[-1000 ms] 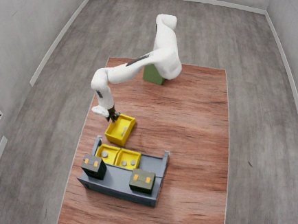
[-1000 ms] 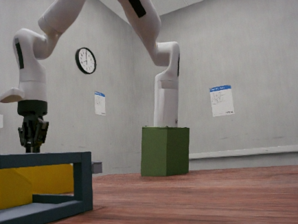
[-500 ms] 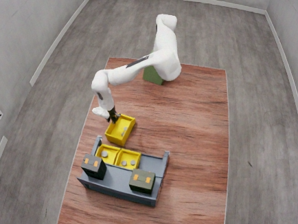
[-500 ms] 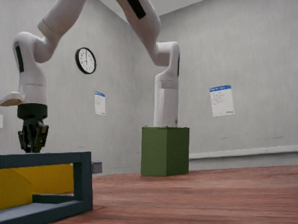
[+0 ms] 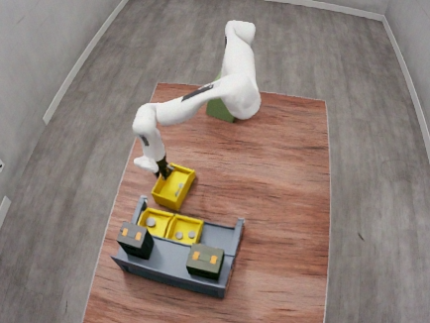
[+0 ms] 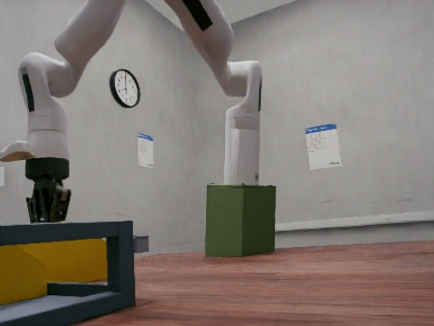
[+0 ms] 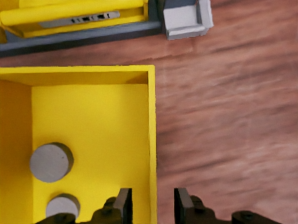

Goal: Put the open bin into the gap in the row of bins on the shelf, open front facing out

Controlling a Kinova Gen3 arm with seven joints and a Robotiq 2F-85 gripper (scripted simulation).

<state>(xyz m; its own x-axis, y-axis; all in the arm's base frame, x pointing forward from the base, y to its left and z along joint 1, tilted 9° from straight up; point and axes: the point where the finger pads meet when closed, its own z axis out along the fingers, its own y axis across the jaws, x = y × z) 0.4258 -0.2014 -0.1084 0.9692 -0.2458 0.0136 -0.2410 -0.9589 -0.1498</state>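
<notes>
Now: hand 40 mm short of the grey disc part, 70 mm to the right of it and 70 mm above it. From my hand the other things lie so: grey shelf 260 mm ahead, 120 mm to the left, 10 mm below.
</notes>
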